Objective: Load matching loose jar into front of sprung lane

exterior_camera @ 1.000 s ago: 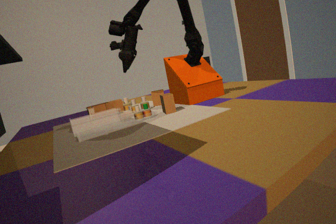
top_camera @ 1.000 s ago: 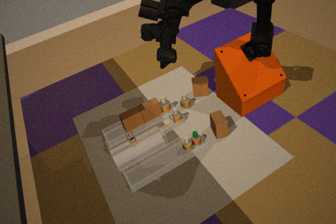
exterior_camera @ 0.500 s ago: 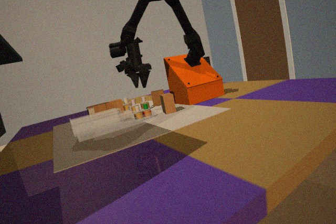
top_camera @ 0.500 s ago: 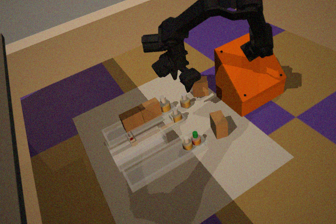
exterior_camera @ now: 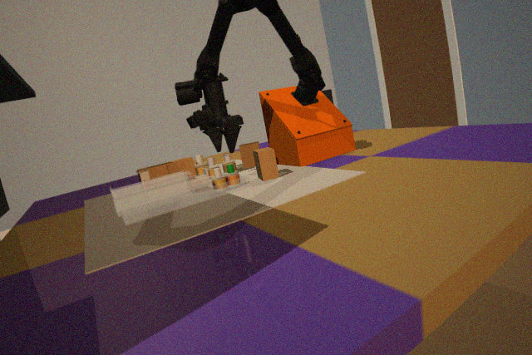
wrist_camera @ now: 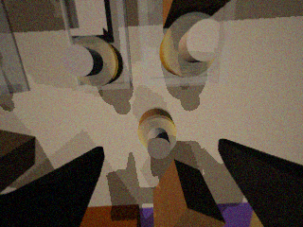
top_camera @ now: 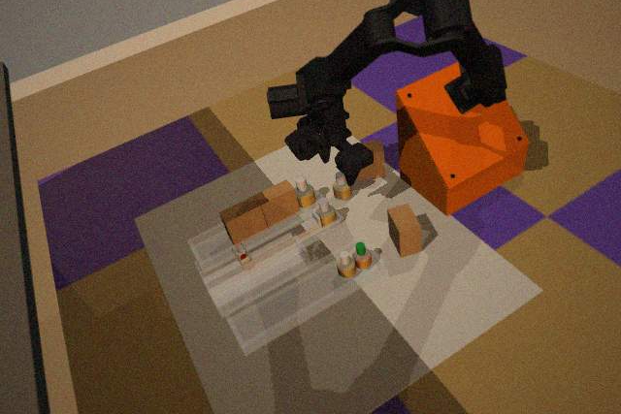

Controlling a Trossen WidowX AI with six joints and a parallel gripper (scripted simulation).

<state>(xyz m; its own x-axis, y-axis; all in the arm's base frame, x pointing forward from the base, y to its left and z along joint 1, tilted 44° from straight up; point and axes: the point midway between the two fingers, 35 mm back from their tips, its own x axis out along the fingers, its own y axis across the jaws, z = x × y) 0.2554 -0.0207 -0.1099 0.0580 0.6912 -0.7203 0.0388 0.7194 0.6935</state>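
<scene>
The clear lane rack is 220 mm ahead of my gripper tip, 60 mm to the left of it and 50 mm below it. Round my gripper tip: red mark (260 mm ahead, 70 mm to the left, 10 mm above).
</scene>
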